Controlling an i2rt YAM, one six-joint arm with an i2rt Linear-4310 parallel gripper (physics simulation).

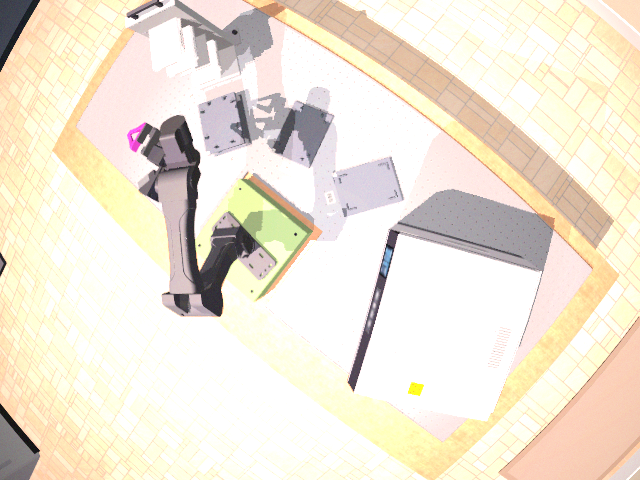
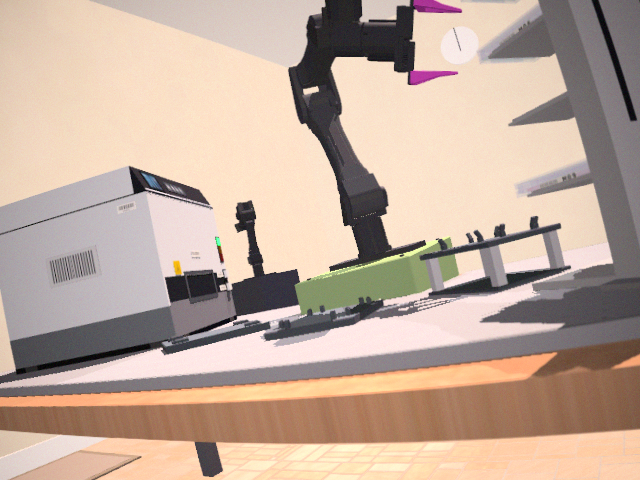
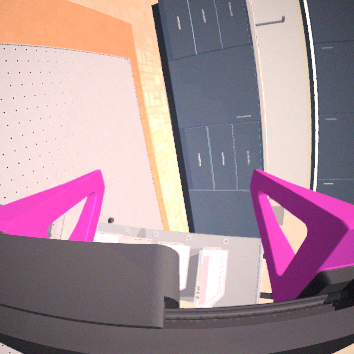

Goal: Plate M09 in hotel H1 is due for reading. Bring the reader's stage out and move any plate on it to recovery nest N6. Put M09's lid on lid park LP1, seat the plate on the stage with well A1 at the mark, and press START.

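Observation:
My gripper is open and empty, its magenta fingers wide apart. It is raised high, level with an upper shelf of the grey hotel and a little apart from it. A clear-lidded plate marked M09 lies on a low hotel shelf. The white reader has its stage inside, behind the dark front door. Its display and button row are on the sloped panel. Nest N6 holds no plate. LP1's label cannot be read.
A raised stand on posts is between the hotel and the arm's green base. A low clipped fixture lies between that stand and N6. Another labelled plate sits on a higher hotel shelf.

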